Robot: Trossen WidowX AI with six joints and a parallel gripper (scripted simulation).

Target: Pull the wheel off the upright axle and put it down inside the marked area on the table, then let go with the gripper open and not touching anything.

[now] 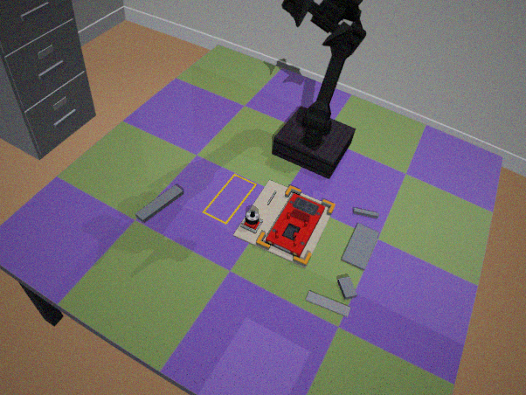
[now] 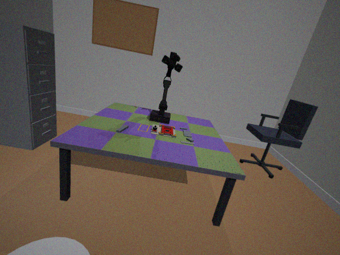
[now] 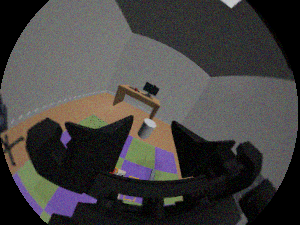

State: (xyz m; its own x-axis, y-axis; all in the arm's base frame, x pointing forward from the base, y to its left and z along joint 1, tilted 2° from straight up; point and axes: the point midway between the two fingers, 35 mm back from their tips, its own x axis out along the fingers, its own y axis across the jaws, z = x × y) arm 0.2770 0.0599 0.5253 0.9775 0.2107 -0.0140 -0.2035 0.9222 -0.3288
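The dark wheel is 57 cm below my gripper tip, 7 cm ahead of it and 4 cm to the right of it. Also, from my gripper tip: upright axle (57 cm below, 7 cm ahead, 4 cm to the right).
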